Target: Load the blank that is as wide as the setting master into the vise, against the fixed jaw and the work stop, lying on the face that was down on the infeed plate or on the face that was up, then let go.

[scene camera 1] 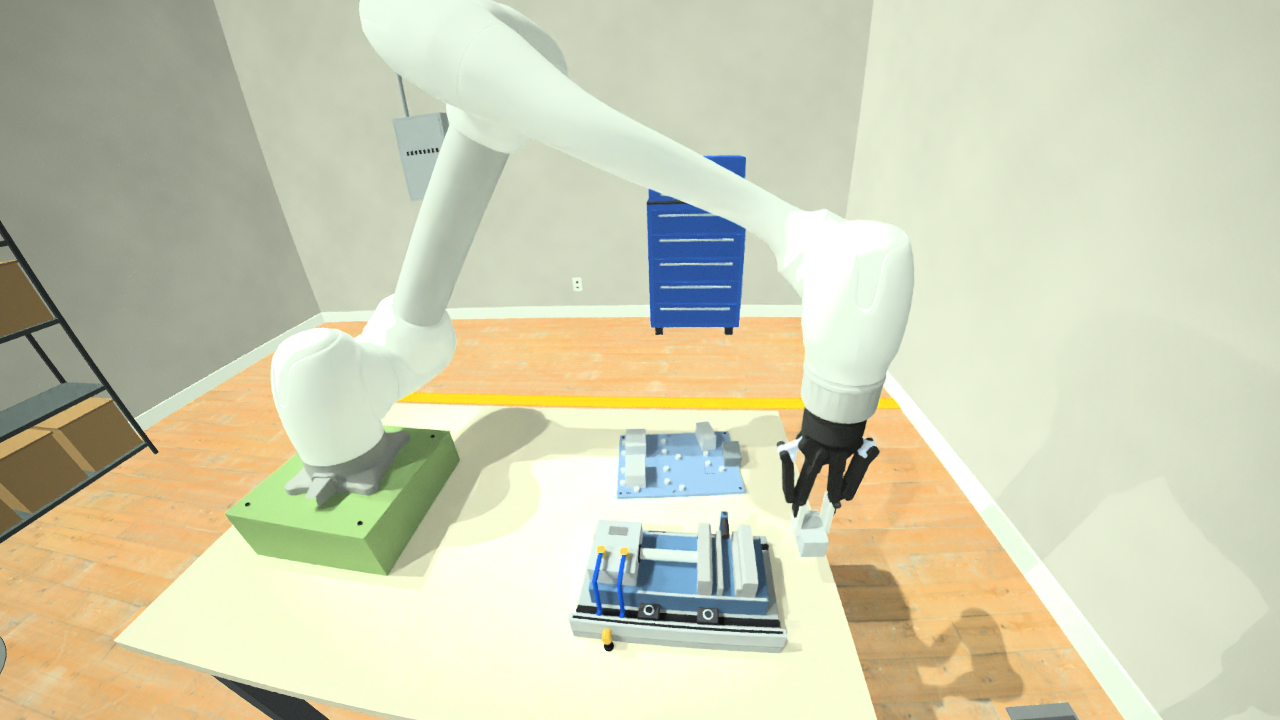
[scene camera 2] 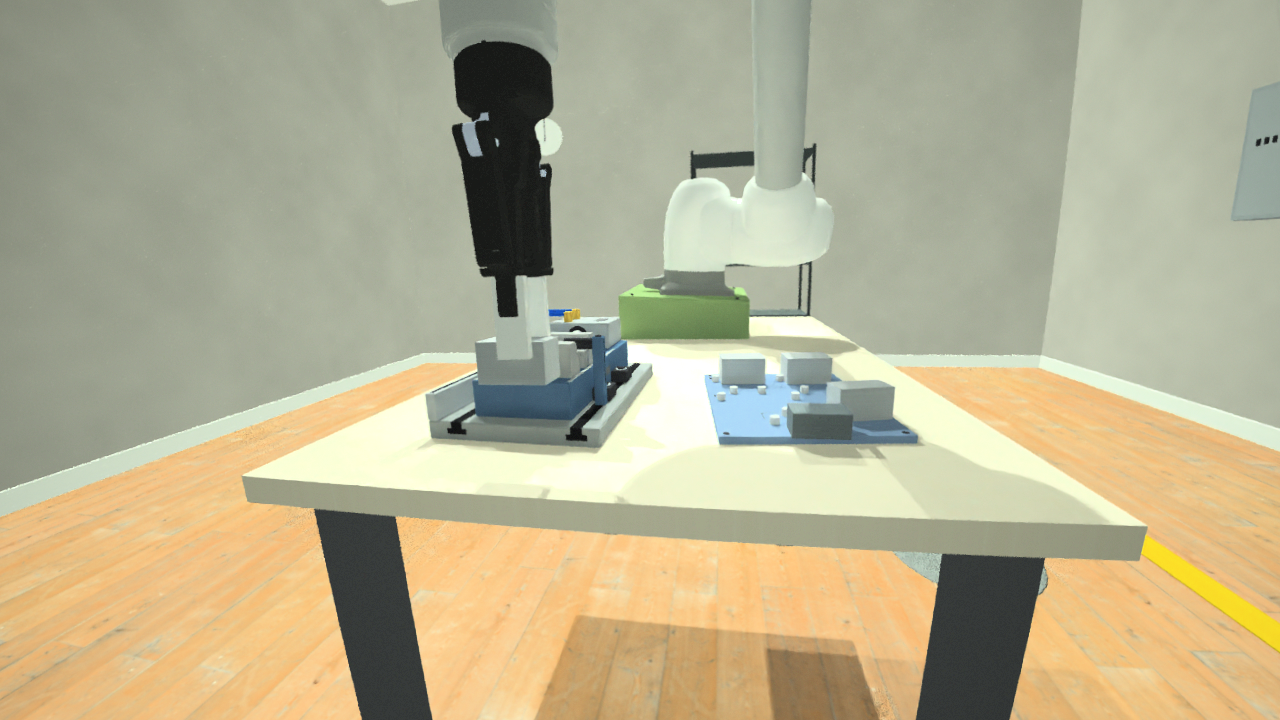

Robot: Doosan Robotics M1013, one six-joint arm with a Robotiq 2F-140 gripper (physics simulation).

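Places are measured from the arm's base along level axes (x ahead, y left, z up), in millimetres.
Pixels of known places: gripper, between the fingertips: (scene camera 1: pixel 809 527) (scene camera 2: pixel 526 354); arm's base, origin of its link: (scene camera 1: pixel 352 463) (scene camera 2: pixel 693 291).
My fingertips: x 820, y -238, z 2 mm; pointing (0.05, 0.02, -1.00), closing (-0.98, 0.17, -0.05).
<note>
For each thing: its top centre in the pictures, then the offset to it from my fingertips. "spot": a spot on its surface instead.
- light grey blank, centre of its top: (scene camera 2: pixel 517 338) (scene camera 1: pixel 812 525) dx -1, dy -7, dz +14 mm
- vise, centre of its top: (scene camera 2: pixel 558 326) (scene camera 1: pixel 679 550) dx -203, dy -7, dz -3 mm
- dark blue work stop, a spot on its surface: (scene camera 2: pixel 599 371) spot: dx -114, dy +51, dz -43 mm
- darker grey block, centre of its top: (scene camera 2: pixel 819 408) (scene camera 1: pixel 731 449) dx -41, dy +270, dz -69 mm
- infeed plate, centre of its top: (scene camera 2: pixel 787 398) (scene camera 1: pixel 677 461) dx -158, dy +277, dz -94 mm
My gripper (scene camera 1: pixel 812 515) (scene camera 2: pixel 526 333) points down and is shut on a light grey blank (scene camera 1: pixel 811 541) (scene camera 2: pixel 544 368). In scene camera 1 the blank is to the right of the vise (scene camera 1: pixel 644 594) (scene camera 2: pixel 528 401), beyond its fixed-jaw end. In scene camera 2 it hides much of the fixed jaw (scene camera 1: pixel 744 562). The blank is outside the gap between the fixed jaw and the moving jaw (scene camera 1: pixel 704 562). The dark blue work stop (scene camera 1: pixel 724 524) (scene camera 2: pixel 599 371) stands upright at the gap's side. A darker grey block (scene camera 1: pixel 732 454) (scene camera 2: pixel 819 421) sits on the infeed plate (scene camera 1: pixel 693 475) (scene camera 2: pixel 742 422).
Light grey blocks (scene camera 1: pixel 634 471) (scene camera 2: pixel 860 400) and small white pegs stand on the infeed plate, beside the vise. Blue hoses (scene camera 1: pixel 596 586) rise at the vise's cylinder end. The green robot base (scene camera 1: pixel 313 537) (scene camera 2: pixel 683 315) stands at the table's other end.
</note>
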